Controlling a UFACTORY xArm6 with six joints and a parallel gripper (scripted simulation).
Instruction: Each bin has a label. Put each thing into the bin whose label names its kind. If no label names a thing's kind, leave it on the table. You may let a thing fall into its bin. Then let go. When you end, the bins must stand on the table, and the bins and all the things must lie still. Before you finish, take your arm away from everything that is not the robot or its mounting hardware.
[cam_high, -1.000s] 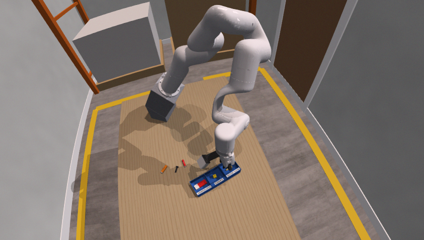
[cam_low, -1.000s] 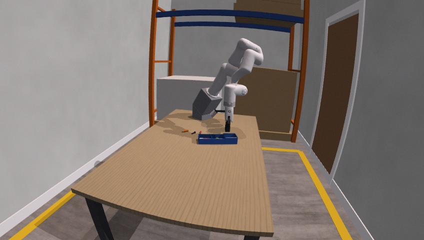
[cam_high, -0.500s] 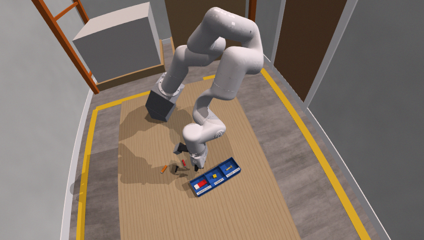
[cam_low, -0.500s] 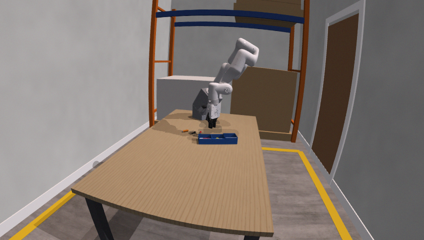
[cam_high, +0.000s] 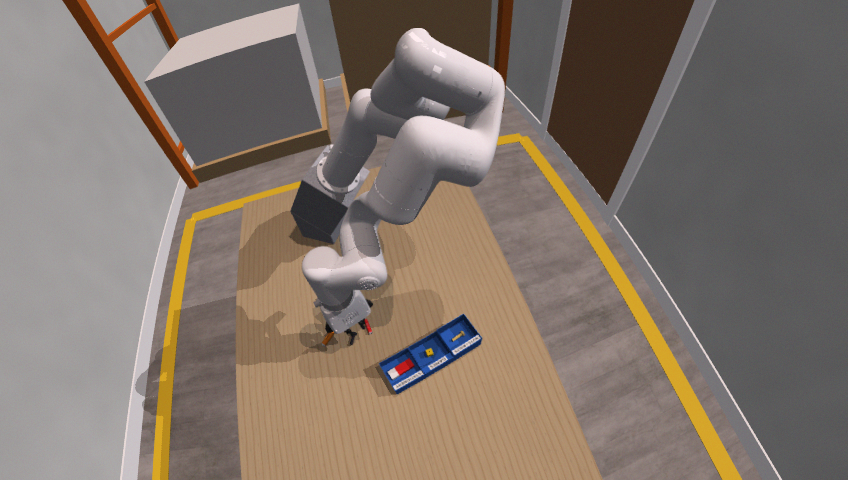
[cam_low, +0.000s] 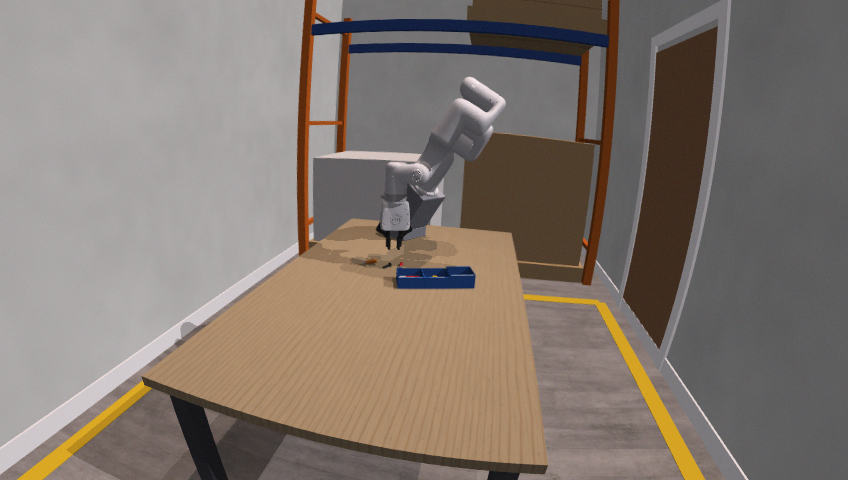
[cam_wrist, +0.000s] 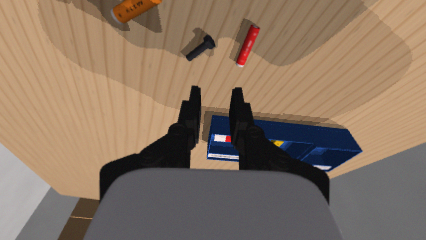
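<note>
Right now my hand is 10 mm past the black bolt, 20 mm to the left of it and 90 mm above it. Also, from my hand: red battery 30 mm behind, 20 mm to the left, 90 mm below; then eraser 120 mm ahead, 80 mm to the left, 80 mm below; then orange cylinder 20 mm behind, 90 mm to the right, 90 mm below.
</note>
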